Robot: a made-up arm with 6 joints. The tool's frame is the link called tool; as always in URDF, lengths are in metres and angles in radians. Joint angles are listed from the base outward. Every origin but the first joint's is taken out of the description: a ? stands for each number. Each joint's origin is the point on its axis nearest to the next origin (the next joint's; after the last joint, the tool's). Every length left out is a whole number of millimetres.
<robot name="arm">
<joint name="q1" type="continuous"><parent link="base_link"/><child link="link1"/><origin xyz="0.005 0.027 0.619" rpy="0.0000 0.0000 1.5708"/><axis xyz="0 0 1"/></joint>
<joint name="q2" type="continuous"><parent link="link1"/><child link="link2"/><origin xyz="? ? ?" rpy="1.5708 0.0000 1.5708"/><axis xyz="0 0 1"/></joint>
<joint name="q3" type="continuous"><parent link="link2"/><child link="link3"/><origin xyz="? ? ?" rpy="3.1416 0.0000 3.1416"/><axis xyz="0 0 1"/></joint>
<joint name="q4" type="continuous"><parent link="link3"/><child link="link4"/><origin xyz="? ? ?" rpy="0.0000 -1.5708 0.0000"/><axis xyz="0 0 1"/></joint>
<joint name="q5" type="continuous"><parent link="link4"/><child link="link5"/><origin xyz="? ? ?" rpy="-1.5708 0.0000 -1.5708"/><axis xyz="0 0 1"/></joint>
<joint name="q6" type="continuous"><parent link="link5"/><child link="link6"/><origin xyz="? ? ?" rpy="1.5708 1.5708 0.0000"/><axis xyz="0 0 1"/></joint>
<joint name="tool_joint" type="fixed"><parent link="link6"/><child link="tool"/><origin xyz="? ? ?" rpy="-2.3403 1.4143 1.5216"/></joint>
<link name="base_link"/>
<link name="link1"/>
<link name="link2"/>
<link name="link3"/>
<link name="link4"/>
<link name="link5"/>
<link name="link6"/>
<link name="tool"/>
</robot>
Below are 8 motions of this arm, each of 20 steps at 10 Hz.
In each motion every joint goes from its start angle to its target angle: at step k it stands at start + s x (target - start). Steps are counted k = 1, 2, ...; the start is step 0. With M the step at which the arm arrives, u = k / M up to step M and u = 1 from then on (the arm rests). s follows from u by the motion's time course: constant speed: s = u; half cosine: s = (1 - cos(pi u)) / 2; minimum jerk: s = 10 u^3 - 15 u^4 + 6 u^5.
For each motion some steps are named. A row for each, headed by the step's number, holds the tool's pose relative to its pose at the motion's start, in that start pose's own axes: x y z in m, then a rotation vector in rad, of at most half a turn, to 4 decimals.
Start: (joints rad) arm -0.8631 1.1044 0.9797 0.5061 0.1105 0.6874
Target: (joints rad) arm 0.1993 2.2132 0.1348 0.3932 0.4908 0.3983
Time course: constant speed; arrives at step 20
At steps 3, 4, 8, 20:
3: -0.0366 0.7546 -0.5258 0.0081 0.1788 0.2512
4: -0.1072 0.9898 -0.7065 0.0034 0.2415 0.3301
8: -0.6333 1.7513 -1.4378 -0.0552 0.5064 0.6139
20: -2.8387 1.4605 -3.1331 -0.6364 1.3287 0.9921

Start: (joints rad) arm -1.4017 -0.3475 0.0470 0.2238 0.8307 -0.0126
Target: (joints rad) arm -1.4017 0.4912 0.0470 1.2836 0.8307 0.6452
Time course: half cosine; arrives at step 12
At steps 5, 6, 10, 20:
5: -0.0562 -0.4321 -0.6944 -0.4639 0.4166 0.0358
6: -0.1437 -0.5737 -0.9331 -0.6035 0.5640 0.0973
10: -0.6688 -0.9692 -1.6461 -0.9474 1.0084 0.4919
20: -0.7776 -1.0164 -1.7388 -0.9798 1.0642 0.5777

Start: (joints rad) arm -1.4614 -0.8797 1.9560 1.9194 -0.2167 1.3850
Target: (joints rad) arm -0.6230 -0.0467 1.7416 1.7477 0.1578 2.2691
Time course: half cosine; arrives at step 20
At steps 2, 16, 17, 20:
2: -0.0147 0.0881 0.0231 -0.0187 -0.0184 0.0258
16: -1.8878 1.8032 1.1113 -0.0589 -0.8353 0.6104
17: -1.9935 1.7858 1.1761 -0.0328 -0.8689 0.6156
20: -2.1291 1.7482 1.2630 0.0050 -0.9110 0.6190

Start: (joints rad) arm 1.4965 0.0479 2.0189 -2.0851 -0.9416 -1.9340
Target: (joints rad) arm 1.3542 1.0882 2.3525 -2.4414 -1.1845 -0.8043
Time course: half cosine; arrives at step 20
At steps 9, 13, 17, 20:
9: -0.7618 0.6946 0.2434 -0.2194 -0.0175 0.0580
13: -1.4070 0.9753 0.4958 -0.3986 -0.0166 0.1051
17: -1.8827 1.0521 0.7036 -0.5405 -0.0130 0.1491
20: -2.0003 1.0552 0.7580 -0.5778 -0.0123 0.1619

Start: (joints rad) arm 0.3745 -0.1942 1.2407 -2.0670 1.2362 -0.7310
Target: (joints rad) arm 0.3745 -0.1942 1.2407 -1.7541 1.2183 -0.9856
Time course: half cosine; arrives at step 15
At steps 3, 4, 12, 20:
3: 0.0016 -0.0002 -0.0089 0.0114 0.0296 -0.0009
4: 0.0027 -0.0004 -0.0154 0.0198 0.0513 -0.0021
12: 0.0062 -0.0064 -0.0845 0.1081 0.2762 -0.0362
20: 0.0057 -0.0077 -0.0933 0.1194 0.3045 -0.0436

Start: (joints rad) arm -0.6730 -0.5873 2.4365 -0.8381 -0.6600 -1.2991
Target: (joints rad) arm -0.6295 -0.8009 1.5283 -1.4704 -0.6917 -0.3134
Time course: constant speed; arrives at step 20
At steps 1, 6, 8, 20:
1: 0.0236 0.0074 0.0471 -0.0035 -0.0145 -0.0188
6: 0.1147 0.0258 0.2850 -0.0167 -0.0722 -0.1066
8: 0.1386 0.0247 0.3800 -0.0202 -0.0892 -0.1379
20: 0.1355 -0.0780 0.9167 -0.0299 -0.1496 -0.2634

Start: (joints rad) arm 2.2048 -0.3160 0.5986 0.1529 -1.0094 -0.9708
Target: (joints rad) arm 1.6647 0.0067 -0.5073 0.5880 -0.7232 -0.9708
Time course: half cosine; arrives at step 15
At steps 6, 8, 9, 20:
6: 0.7373 -0.4499 0.4045 -0.0479 -0.3395 -0.3541
8: 0.9909 -0.8435 0.7278 -0.0698 -0.4984 -0.5859
9: 1.0561 -1.0625 0.8880 -0.0766 -0.5612 -0.7059
20: 0.9922 -1.8569 1.3223 -0.0688 -0.6791 -1.1304

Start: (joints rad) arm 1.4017 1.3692 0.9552 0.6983 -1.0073 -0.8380
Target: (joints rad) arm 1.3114 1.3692 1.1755 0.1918 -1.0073 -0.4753
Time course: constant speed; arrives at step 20
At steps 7, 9, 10, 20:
7: -0.0515 0.0251 0.1195 0.0131 0.1278 0.0421
9: -0.0678 0.0313 0.1539 0.0152 0.1635 0.0590
10: -0.0762 0.0343 0.1711 0.0160 0.1811 0.0683
20: -0.1704 0.0563 0.3455 0.0142 0.3469 0.1891

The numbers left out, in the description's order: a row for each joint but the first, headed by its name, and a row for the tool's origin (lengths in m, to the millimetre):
q2: 0.038 -0.219 0.000
q3: 0.010 1.382 0.000
q4: 1.602 0.120 0.000
q5: 0.029 0.018 0.000
q6: -0.027 0.299 0.000
tool: 0.016 -0.010 0.000

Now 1 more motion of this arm.
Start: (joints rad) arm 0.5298 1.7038 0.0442 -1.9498 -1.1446 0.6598
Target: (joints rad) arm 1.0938 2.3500 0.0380 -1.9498 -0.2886 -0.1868
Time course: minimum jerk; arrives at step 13
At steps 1, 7, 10, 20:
1: 0.0030 -0.0051 0.0058 0.0054 -0.0046 -0.0016
7: 0.0274 -0.7841 0.7548 0.6053 -0.7695 -0.0521
10: -0.3125 -1.1909 1.0734 0.7591 -1.3021 0.1110
20: -0.4272 -1.2695 1.1273 0.7648 -1.4311 0.1750

